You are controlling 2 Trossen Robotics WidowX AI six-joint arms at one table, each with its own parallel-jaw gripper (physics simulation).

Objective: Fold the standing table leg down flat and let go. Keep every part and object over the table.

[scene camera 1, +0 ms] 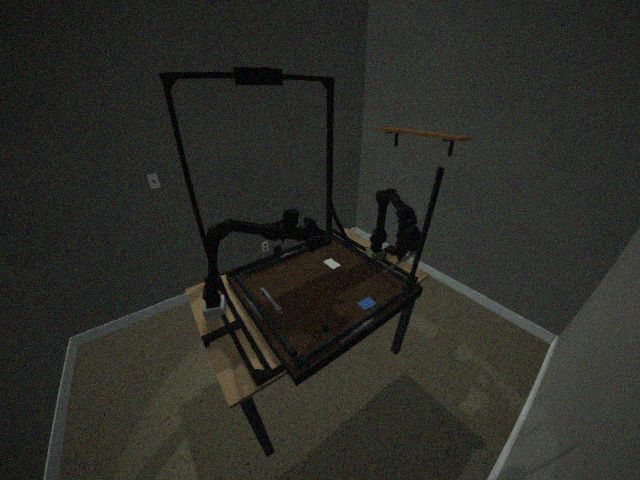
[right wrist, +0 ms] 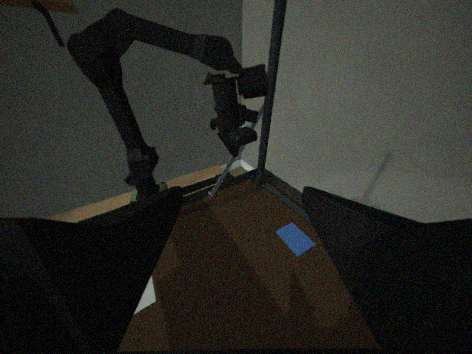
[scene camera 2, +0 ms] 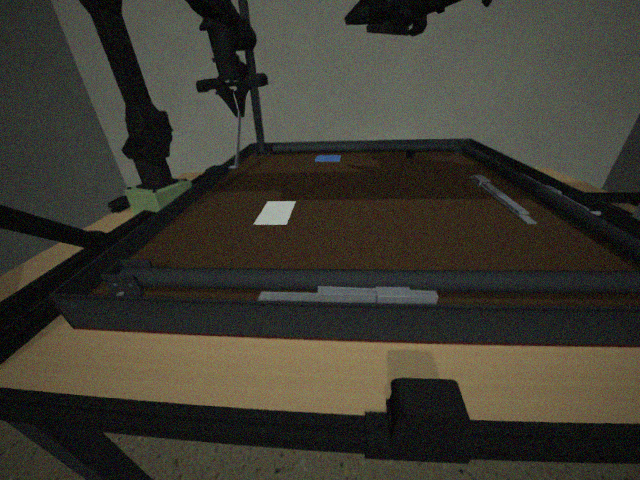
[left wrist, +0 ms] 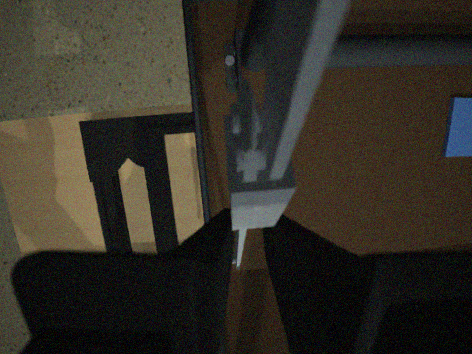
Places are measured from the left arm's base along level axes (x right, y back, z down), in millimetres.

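Pixels of known places: left gripper, between the fingertips: (scene camera 1: 400,261) (right wrist: 234,156) (scene camera 2: 240,117); right gripper, between the fingertips: (scene camera 1: 329,238) (right wrist: 242,193) (scene camera 2: 356,25); left arm's base, origin of its link: (scene camera 1: 376,249) (right wrist: 148,192) (scene camera 2: 158,184); right arm's base, origin of its link: (scene camera 1: 213,302).
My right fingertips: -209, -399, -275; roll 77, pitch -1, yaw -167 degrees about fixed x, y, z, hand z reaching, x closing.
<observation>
Ahead of a thing's pixels: the offset from my right fingertips to its top centre, as dx, dy, dz. "spot": to the spot under its first point. Level surfaces: height alone.
The standing table leg (scene camera 1: 428,217) (scene camera 2: 254,103) (right wrist: 269,110) is a long dark post, upright at a corner of the upturned brown tabletop {dz +307} (scene camera 1: 310,289) (scene camera 2: 392,232) (right wrist: 225,300). A thin light-grey brace (scene camera 2: 238,142) (left wrist: 262,207) (right wrist: 222,180) slants beside it from the tabletop's edge. My left gripper (scene camera 2: 238,111) (left wrist: 247,218) (right wrist: 234,156) is shut on this brace; in the left wrist view its fingers close around the brace's pale block. In scene camera 1 its fingertips are too dark to make out. My right gripper (right wrist: 242,193) (scene camera 1: 328,237) is open and empty, raised over the tabletop, far from the leg.
A blue rectangle {spot: -178, +127, +289} (scene camera 1: 366,303) (scene camera 2: 328,158) (left wrist: 460,127) (right wrist: 296,239) and a white one {spot: +203, +92, +304} (scene camera 1: 331,263) (scene camera 2: 275,212) (right wrist: 146,296) lie on the tabletop. Dark legs {spot: +367, -115, +286} (scene camera 2: 361,279) lie flat along its edges. A grey brace {+4, -304, +284} (scene camera 1: 270,299) (scene camera 2: 504,198) lies flat. A black overhead frame (scene camera 1: 329,155) stands behind.
</observation>
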